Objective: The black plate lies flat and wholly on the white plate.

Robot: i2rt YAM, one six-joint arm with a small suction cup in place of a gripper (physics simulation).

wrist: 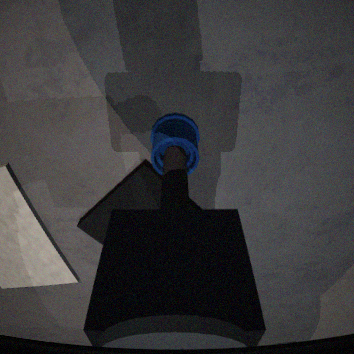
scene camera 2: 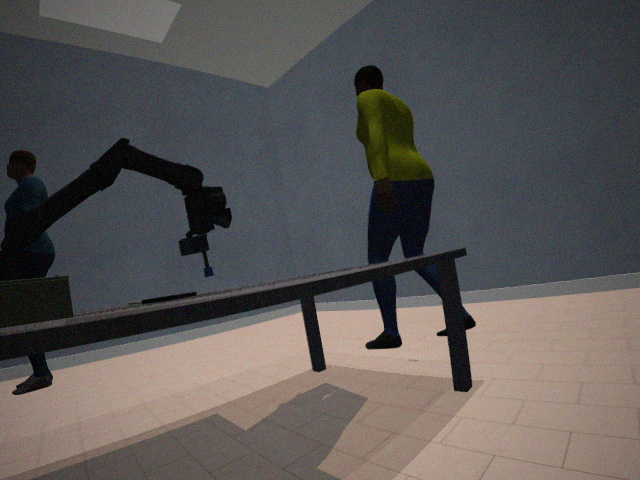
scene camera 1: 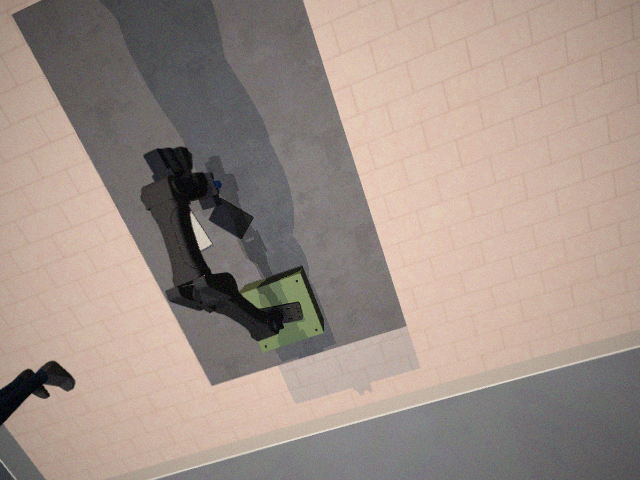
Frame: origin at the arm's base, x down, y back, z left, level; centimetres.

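Seen in the pictures: hand at its tool point: (wrist: pixel 174 134) (scene camera 2: pixel 209 276) (scene camera 1: pixel 217 184); arm's base at its link origin: (scene camera 2: pixel 14 284) (scene camera 1: pixel 275 314).
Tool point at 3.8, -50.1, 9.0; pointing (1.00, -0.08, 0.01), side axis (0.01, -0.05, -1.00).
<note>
Pixels of each thing's middle, then the offset from my tool point to it, as dx, dy, dz.
- black plate at the middle of its body: (wrist: pixel 163 237) (scene camera 2: pixel 170 297) (scene camera 1: pixel 231 218) +4.5, +12.6, +0.5
- white plate at the middle of its body: (scene camera 1: pixel 187 233) +4.8, +14.7, +18.6
The black plate (scene camera 1: pixel 231 218) (scene camera 2: pixel 169 297) (wrist: pixel 122 202) lies flat on the table; in the wrist view the suction mount hides part of it. The white plate (scene camera 1: pixel 200 233) (wrist: pixel 30 245) lies apart from it, to its left in the wrist view; the arm covers part of it in scene camera 1. My gripper, a blue suction cup (scene camera 1: pixel 218 184) (scene camera 2: pixel 208 271) (wrist: pixel 175 131), is open, with no plate on it. It hangs above the table, past the black plate's edge and clear of both plates.
The arm's base stands on a green block (scene camera 1: pixel 306 291) (scene camera 2: pixel 38 299) on the grey table (scene camera 1: pixel 330 206) (scene camera 2: pixel 382 270). A person in a yellow top (scene camera 2: pixel 392 134) stands beyond the table's end. A person in blue (scene camera 2: pixel 25 193) stands behind the arm.
</note>
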